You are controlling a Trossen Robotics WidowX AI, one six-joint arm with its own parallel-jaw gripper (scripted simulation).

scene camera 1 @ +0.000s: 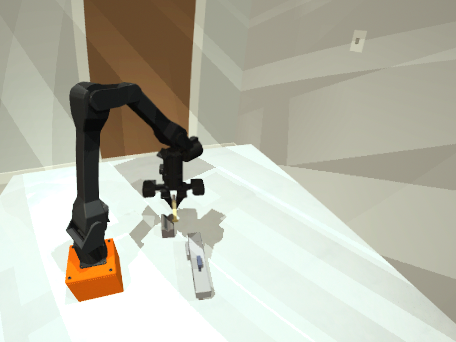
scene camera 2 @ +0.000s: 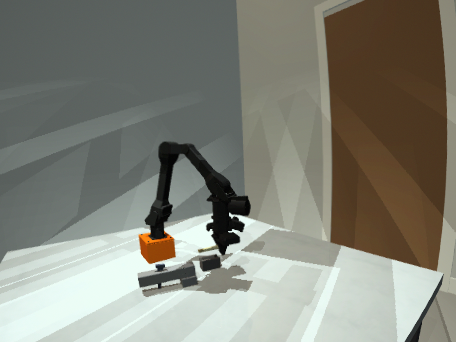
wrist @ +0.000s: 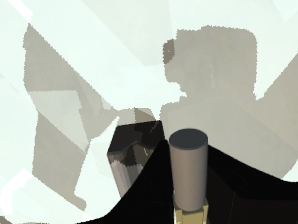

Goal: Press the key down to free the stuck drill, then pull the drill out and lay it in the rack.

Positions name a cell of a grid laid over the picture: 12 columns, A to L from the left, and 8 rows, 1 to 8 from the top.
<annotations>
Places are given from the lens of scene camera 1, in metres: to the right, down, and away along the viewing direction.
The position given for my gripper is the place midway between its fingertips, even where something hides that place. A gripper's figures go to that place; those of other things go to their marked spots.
my gripper (scene camera 1: E5): -0.17, 0.12, 0.70
housing block (scene camera 1: F6): -0.09, 0.20, 0.57
</annotations>
